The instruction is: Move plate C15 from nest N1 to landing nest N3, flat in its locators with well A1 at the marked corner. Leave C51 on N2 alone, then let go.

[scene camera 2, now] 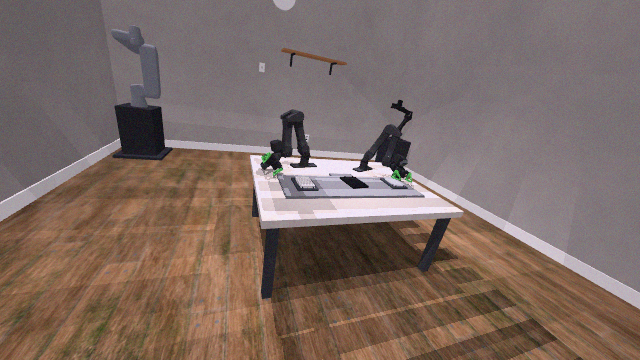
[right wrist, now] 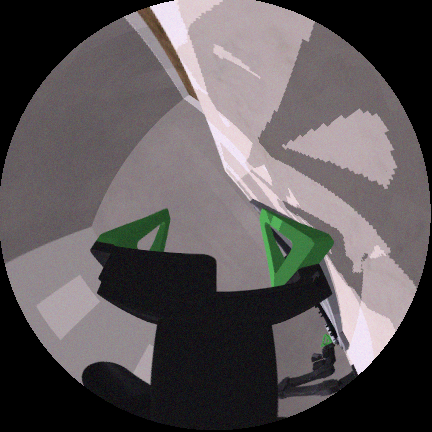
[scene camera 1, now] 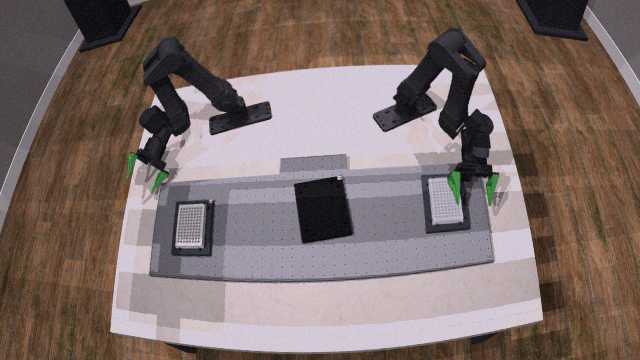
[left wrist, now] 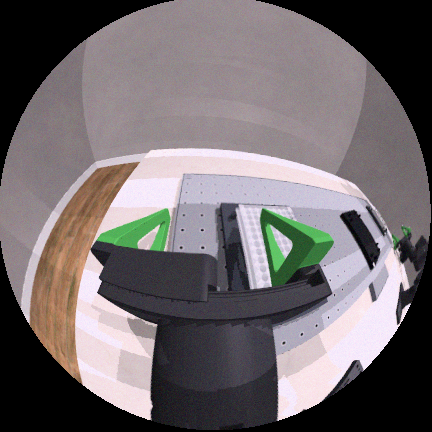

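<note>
A white well plate (scene camera 1: 190,225) (scene camera 2: 304,183) lies in a dark nest (scene camera 1: 209,235) at picture left. Another white plate (scene camera 1: 442,200) (scene camera 2: 394,183) (left wrist: 251,245) lies in a dark nest (scene camera 1: 447,229) (left wrist: 227,212) at picture right. Plate and nest labels are unreadable. A black nest (scene camera 1: 324,210) (scene camera 2: 354,182) (left wrist: 361,235) at the middle is empty, with a pale mark at its upper right corner. My left gripper (scene camera 1: 473,203) (left wrist: 214,213) is open and empty, above the right-hand nest's right edge, one finger over the plate. My right gripper (scene camera 1: 140,185) (right wrist: 214,213) is open and empty, beyond the board's upper left corner.
The nests stand on a grey perforated board (scene camera 1: 260,260) (left wrist: 200,190) on a white table (scene camera 1: 330,305). A small perforated extension (scene camera 1: 313,163) juts from the board's upper edge. Both arm bases (scene camera 1: 240,118) (scene camera 1: 405,114) stand toward the table's top edge in scene camera 1.
</note>
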